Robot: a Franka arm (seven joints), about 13 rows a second.
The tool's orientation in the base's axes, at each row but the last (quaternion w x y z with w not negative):
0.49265, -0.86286, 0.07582, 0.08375
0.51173, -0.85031, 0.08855, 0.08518
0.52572, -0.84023, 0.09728, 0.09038
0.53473, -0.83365, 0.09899, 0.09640
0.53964, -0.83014, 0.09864, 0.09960
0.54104, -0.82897, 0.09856, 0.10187
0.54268, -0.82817, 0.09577, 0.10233
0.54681, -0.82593, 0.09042, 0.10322
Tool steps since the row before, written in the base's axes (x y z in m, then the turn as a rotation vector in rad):
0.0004, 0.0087, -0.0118, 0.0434, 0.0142, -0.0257
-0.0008, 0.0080, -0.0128, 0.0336, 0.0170, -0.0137
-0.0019, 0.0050, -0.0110, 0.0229, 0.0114, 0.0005
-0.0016, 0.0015, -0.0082, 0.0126, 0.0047, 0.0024
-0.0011, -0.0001, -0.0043, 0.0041, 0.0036, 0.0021
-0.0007, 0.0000, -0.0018, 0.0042, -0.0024, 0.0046
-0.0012, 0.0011, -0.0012, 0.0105, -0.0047, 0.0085
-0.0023, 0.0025, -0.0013, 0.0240, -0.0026, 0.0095
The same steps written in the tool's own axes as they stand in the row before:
0.0026, 0.0054, 0.0134, 0.0472, 0.0051, 0.0221
0.0017, 0.0075, 0.0130, 0.0347, -0.0041, 0.0196
0.0006, 0.0079, 0.0093, 0.0212, -0.0112, 0.0089
0.0006, 0.0070, 0.0048, 0.0112, -0.0074, 0.0026
0.0001, 0.0041, 0.0017, 0.0032, -0.0044, 0.0022
-0.0002, 0.0018, 0.0008, 0.0029, -0.0042, -0.0043
-0.0009, 0.0009, 0.0016, 0.0080, -0.0085, -0.0083
-0.0020, 0.0008, 0.0030, 0.0206, -0.0137, -0.0077

